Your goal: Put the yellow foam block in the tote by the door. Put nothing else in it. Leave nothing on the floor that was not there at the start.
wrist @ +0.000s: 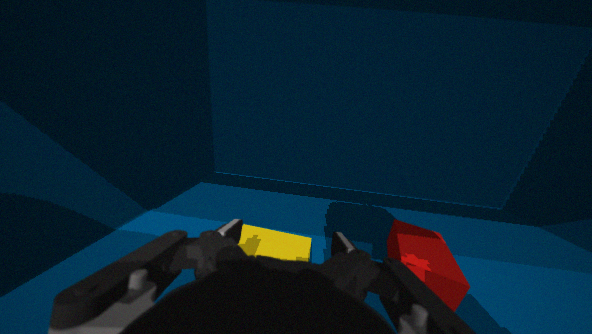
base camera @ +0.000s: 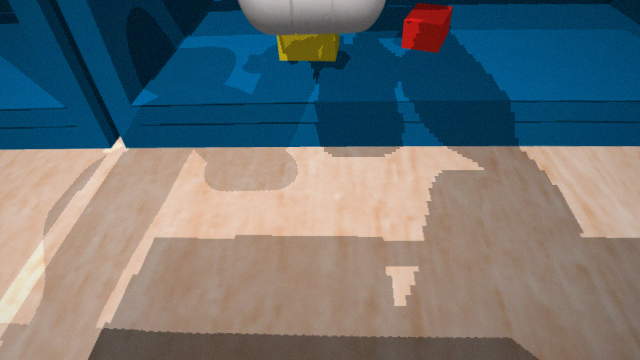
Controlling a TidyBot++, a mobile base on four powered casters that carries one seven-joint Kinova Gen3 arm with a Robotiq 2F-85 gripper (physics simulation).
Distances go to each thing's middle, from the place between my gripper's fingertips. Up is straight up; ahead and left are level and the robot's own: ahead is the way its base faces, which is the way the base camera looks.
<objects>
I see the yellow foam block (base camera: 323,47) 20 mm ahead of my hand, 20 mm to the left of it and 60 mm below it. The rest, counted from my hand: red block (wrist: 424,252) (60 mm ahead, 180 mm to the right, 60 mm below).
</objects>
